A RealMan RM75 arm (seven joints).
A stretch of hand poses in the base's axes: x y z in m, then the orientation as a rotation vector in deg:
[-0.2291 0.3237 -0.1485 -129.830 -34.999 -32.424]
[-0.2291 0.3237 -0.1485 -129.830 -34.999 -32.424]
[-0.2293 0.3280 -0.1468 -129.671 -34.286 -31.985]
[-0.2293 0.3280 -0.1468 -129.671 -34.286 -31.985]
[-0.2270 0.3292 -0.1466 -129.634 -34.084 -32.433]
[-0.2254 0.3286 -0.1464 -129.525 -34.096 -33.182]
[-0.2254 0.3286 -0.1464 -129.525 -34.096 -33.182]
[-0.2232 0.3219 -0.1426 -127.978 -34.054 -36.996]
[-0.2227 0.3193 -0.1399 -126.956 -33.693 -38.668]
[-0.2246 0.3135 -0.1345 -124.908 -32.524 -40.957]
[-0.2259 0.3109 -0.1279 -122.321 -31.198 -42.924]
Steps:
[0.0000 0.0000 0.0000 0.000 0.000 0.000]
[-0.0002 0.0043 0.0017 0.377 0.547 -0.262]
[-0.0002 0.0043 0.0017 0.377 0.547 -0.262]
[0.0021 0.0055 0.0019 0.490 0.288 -0.519]
[0.0037 0.0049 0.0021 0.602 -0.257 -0.711]
[0.0037 0.0049 0.0021 0.602 -0.257 -0.711]
[0.0059 -0.0018 0.0059 2.068 -3.020 -1.429]
[0.0064 -0.0044 0.0086 3.116 -4.139 -1.856]
[0.0045 -0.0102 0.0140 5.346 -5.490 -2.677]
[0.0032 -0.0128 0.0206 8.100 -6.603 -3.343]

